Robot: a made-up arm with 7 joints.
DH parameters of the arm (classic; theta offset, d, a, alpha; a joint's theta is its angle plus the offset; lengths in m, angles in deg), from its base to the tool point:
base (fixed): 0 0 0 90
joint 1: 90 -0.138 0 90
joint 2: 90 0 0 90
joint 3: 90 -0.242 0 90
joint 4: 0 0 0 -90
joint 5: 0 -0.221 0 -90
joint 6: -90 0 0 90
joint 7: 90 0 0 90
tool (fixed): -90 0 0 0
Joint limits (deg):
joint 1: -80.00..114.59
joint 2: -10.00..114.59
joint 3: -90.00..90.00
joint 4: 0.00..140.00
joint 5: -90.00..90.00
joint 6: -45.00..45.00
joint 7: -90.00..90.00
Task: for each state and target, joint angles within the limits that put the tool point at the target. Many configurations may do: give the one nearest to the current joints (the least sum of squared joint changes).
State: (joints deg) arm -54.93 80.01 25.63 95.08 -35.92 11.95 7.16
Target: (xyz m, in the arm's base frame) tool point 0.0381 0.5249 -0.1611
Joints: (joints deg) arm -56.91 72.64 21.70 49.34 -35.92 11.95 7.16
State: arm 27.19 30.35 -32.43 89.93 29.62 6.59 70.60
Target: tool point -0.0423 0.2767 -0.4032
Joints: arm -21.65 34.95 -45.13 44.58 29.62 6.59 70.60
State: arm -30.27 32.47 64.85 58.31 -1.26 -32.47 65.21
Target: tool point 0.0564 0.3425 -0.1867
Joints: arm -30.18 16.30 48.10 104.92 -1.26 -32.47 65.21
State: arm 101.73 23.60 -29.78 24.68 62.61 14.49 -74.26
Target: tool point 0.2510 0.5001 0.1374
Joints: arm 112.40 53.86 -27.21 9.19 62.61 14.49 -74.26
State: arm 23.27 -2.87 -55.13 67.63 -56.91 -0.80 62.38
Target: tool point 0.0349 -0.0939 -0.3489
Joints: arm 3.11 -10.00 -84.57 49.60 -56.91 -0.80 62.38
